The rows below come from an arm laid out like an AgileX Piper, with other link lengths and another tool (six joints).
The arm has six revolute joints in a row. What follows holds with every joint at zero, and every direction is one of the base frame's. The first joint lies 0.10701 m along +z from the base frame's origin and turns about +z. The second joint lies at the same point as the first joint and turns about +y. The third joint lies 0.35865 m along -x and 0.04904 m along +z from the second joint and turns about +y. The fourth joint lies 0.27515 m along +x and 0.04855 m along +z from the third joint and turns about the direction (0.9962, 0, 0.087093). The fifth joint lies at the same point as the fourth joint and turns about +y. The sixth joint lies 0.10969 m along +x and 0.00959 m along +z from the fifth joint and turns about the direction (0.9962, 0, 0.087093). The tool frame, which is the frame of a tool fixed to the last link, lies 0.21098 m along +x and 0.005 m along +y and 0.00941 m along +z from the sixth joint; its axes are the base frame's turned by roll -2.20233, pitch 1.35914 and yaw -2.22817 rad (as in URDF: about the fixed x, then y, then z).
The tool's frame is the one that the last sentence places.
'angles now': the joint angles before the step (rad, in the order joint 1, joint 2, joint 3, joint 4, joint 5, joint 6). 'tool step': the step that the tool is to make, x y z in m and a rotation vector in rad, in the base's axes. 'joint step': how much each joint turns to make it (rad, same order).
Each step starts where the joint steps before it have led.
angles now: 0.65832 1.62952 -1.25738 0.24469 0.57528 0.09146
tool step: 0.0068 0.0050 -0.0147 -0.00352 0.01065 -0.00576
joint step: 0.00017 0.03648 -0.00005 0.00845 -0.02617 -0.00368
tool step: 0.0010 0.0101 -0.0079 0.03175 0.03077 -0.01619
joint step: -0.00015 0.02581 -0.00004 0.05525 -0.02024 -0.00988
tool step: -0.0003 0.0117 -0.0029 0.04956 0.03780 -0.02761
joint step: 0.00005 0.01864 0.00010 0.07252 -0.01944 -0.00513
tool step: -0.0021 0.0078 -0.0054 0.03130 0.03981 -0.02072
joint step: -0.00015 0.01715 -0.00003 0.05470 -0.00486 -0.00167
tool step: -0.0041 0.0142 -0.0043 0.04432 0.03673 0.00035
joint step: 0.00023 0.02275 0.00008 0.10686 -0.00800 -0.06131
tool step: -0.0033 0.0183 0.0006 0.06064 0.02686 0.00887
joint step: -0.00021 0.02303 0.00011 0.15002 -0.01188 -0.10747
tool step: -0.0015 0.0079 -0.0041 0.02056 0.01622 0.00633
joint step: 0.00007 0.01789 -0.00012 0.06707 -0.00196 -0.05196
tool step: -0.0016 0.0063 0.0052 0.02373 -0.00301 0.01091
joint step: 0.00003 0.00054 -0.00002 0.05718 -0.00014 -0.05263
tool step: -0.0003 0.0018 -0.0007 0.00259 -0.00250 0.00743
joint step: -0.00010 0.00397 -0.00018 0.01659 0.00016 -0.02189
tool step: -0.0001 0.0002 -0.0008 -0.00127 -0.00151 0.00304
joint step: 0.00002 0.00146 0.00034 0.00249 -0.00010 -0.00625
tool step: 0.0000 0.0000 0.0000 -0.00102 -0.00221 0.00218
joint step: 0.00004 0.00002 -0.00012 -0.00018 0.00004 -0.00304
